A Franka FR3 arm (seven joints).
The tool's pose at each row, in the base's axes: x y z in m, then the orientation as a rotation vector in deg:
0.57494 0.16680 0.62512 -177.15 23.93 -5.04
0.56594 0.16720 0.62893 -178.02 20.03 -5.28
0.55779 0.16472 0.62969 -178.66 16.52 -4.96
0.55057 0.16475 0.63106 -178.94 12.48 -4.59
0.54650 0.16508 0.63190 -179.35 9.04 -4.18
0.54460 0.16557 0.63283 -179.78 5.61 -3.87
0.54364 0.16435 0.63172 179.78 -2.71 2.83
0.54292 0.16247 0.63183 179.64 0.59 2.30
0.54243 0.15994 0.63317 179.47 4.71 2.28
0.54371 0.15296 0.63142 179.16 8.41 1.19
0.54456 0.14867 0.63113 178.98 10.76 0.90
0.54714 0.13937 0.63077 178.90 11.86 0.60
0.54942 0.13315 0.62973 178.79 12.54 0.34
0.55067 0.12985 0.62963 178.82 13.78 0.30
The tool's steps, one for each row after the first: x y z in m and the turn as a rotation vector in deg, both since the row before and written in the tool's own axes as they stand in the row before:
-0.00857 0.00189 -0.00433 -0.30 0.16 -2.56
-0.00734 0.00421 -0.00127 -0.23 -0.20 -2.28
-0.00702 0.00127 -0.00177 0.11 -0.26 -2.58
-0.00403 0.00023 -0.00105 -0.16 -0.27 -2.21
-0.00189 -0.00031 -0.00102 -0.24 -0.20 -2.20
-0.00093 0.00128 0.00107 -0.25 -0.66 -1.85
-0.00066 0.00190 -0.00013 -0.14 -0.33 -2.11
-0.00047 0.00253 -0.00134 -0.08 0.00 -2.63
0.00087 0.00702 0.00183 -0.14 -0.69 -2.37
0.00044 0.00435 0.00035 -0.04 -0.18 -1.51
0.00144 0.00954 0.00049 0.00 -0.19 -0.71
0.00143 0.00645 0.00113 -0.05 -0.17 -0.44
0.00078 0.00344 0.00015 0.12 -0.01 -0.79

